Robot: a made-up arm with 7 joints.
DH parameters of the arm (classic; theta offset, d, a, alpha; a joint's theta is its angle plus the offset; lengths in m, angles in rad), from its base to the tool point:
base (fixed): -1.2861 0 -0.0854 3.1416
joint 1: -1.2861 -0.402 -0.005 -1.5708
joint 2: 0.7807 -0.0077 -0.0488 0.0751
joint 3: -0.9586 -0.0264 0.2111 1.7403
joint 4: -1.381 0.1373 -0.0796 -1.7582
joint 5: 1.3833 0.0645 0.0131 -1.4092
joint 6: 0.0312 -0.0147 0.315 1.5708
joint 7: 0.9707 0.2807 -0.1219 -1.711
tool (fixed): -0.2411 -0.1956 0 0
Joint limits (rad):
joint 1: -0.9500..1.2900
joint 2: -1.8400..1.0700
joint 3: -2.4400..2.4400
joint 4: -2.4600..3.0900
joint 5: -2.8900..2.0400
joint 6: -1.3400..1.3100
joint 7: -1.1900..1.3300
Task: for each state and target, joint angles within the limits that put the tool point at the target. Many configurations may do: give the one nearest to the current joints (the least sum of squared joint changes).
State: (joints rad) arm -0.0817 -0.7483 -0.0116 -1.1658 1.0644 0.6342 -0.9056
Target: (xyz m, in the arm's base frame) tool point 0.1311 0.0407 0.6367
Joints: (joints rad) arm -0.0390 -0.3985 0.3598 -1.1264 0.4276 0.8947 -0.7764
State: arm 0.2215 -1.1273 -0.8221 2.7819 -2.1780 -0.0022 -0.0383
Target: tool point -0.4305 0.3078 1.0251
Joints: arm 0.2267 -1.4191 -1.0138 2.7887 -2.5516 0.5300 0.3661
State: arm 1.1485 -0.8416 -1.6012 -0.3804 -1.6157 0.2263 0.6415
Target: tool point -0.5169 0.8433 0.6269
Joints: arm 0.7081 -0.9253 -1.7034 -0.0840 -1.9928 -0.1521 0.5891
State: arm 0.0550 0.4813 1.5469 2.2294 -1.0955 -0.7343 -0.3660
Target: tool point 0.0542 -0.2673 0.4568
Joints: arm 0.3862 0.6157 1.8174 2.4894 -0.5940 -0.3050 -0.8106
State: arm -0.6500 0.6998 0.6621 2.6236 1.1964 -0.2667 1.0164
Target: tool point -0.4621 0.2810 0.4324
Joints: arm 0.1441 0.6897 0.3421 2.7387 1.1242 -0.3208 0.5798
